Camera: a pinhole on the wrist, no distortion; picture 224 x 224 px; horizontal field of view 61.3 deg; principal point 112.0 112.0 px. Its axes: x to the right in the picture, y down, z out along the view. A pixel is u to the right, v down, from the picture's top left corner.
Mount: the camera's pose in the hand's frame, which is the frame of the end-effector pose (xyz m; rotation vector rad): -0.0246 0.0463 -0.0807 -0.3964 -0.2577 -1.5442
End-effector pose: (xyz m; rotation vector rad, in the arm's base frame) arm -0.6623 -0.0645 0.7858 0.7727 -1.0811 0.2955
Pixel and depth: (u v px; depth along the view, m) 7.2 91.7 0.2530
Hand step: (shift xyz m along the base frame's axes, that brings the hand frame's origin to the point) -0.2377 0.1351 0.1110
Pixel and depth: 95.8 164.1 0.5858
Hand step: -0.3841 -0.0854 0.4015
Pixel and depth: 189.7 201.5 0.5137
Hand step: -0.2160 -0.3107 0.3668
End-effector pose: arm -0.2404 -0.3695 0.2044 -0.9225 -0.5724 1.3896
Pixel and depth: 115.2 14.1 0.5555
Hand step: -0.5555 -0.1800 0.0754
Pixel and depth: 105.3 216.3 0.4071
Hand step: -0.3088 0.2689 -0.0753
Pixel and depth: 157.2 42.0 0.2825
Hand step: -0.2437 -0.0631 0.0522
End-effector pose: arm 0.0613 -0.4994 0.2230 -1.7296 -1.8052 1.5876
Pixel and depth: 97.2 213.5 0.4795
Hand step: -0.1515 -0.0214 -0.4745
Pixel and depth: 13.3 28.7 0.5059
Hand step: 0.1535 -0.4485 -0.3880
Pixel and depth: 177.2 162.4 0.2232
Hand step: -0.0857 -0.0525 -0.1388
